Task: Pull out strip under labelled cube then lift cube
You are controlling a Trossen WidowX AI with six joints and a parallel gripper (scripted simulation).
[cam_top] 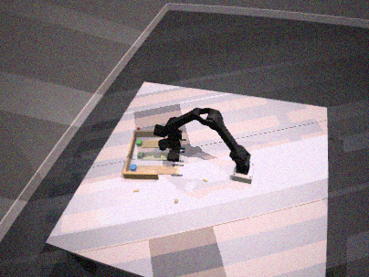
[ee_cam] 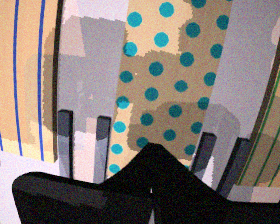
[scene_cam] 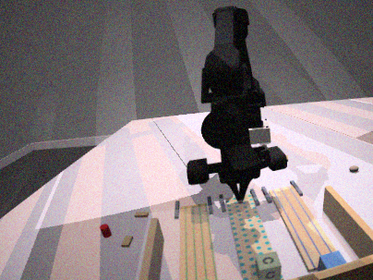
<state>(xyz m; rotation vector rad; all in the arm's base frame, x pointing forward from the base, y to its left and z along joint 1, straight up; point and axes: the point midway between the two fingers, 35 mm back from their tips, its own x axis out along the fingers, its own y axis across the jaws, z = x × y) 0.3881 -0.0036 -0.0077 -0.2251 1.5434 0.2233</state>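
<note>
My gripper tip is 9 cm short of the dotted strip and 3 cm to the right of it. Round my gripper tip: cube (20 cm ahead, 7 cm to the left, 2 cm above).
</note>
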